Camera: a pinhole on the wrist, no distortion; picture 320 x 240 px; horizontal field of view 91.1 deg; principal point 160.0 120.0 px. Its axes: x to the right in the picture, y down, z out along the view. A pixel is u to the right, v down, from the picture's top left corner.
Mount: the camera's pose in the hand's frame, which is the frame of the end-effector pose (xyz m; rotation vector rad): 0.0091 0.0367 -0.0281 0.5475 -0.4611 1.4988
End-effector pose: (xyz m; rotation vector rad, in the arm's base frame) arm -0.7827 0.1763 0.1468 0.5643 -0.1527 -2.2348
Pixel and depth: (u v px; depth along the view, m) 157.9 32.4 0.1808
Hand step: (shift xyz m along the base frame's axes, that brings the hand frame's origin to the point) -0.1669 -0.0470 0.0352
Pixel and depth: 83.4 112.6 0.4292
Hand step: -0.3757 0.2127 0.0402
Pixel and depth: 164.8 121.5 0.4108
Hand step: -0.2888 0.0922 0.2080
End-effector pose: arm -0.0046 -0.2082 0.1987 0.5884 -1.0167 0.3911
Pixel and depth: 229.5 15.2 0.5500
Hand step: -0.1119 -0.3961 0.5434
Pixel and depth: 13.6 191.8 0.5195
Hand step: 0.1959 -0.5939 -0.3302
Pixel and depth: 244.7 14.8 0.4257
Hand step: -0.1201 -0.2856 0.4429
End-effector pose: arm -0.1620 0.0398 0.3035 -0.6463 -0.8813 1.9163
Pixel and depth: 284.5 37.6 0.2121
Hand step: -0.2560 0.0299 0.0975
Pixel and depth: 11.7 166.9 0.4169
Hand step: 0.2658 0.0615 0.4720
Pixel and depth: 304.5 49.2 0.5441
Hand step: -0.6954 0.0032 0.3097
